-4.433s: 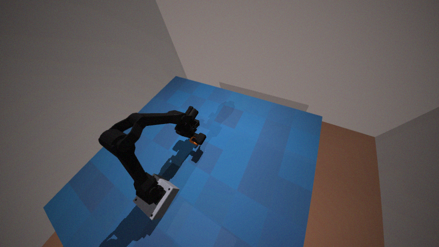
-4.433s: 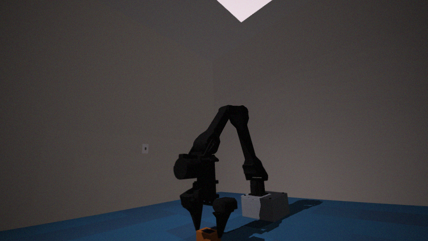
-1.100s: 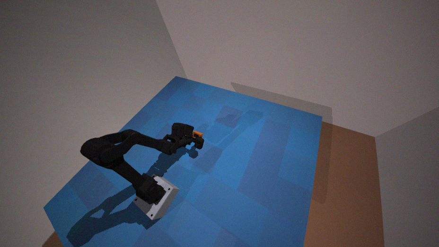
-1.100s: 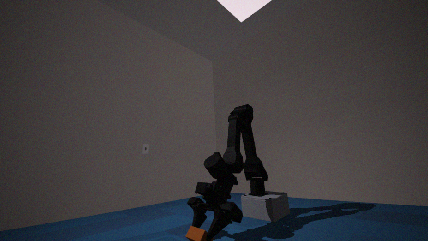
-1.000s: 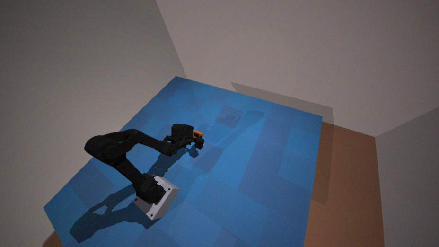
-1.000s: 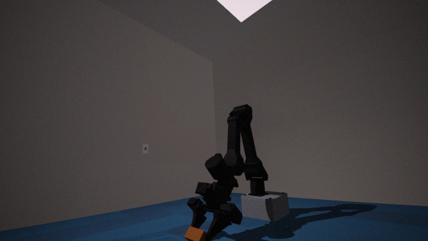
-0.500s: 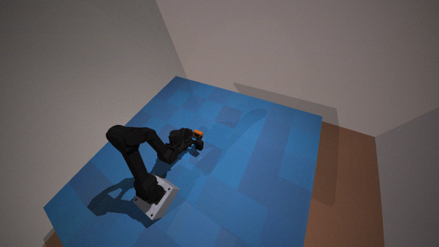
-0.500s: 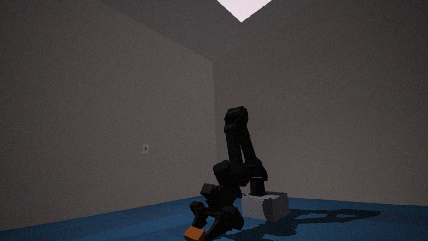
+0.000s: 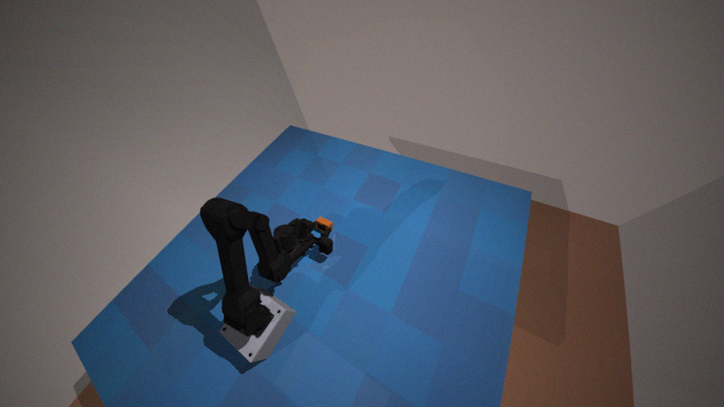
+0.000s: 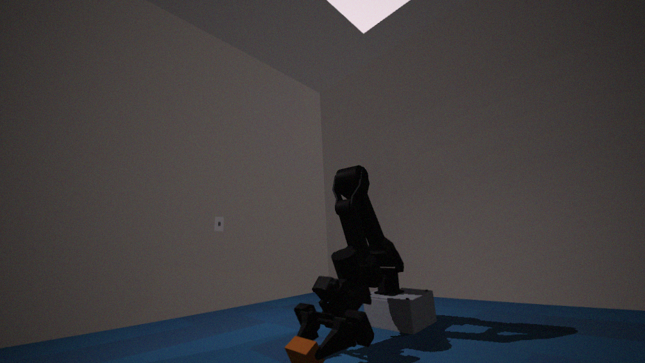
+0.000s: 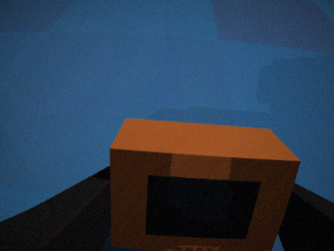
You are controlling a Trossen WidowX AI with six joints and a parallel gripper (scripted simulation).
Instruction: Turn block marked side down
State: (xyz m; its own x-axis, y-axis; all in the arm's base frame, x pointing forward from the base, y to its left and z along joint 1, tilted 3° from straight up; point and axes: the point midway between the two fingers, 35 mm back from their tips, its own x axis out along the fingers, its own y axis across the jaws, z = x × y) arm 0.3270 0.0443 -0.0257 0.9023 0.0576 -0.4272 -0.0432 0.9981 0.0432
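Now: gripper tip 10 mm past the orange block.
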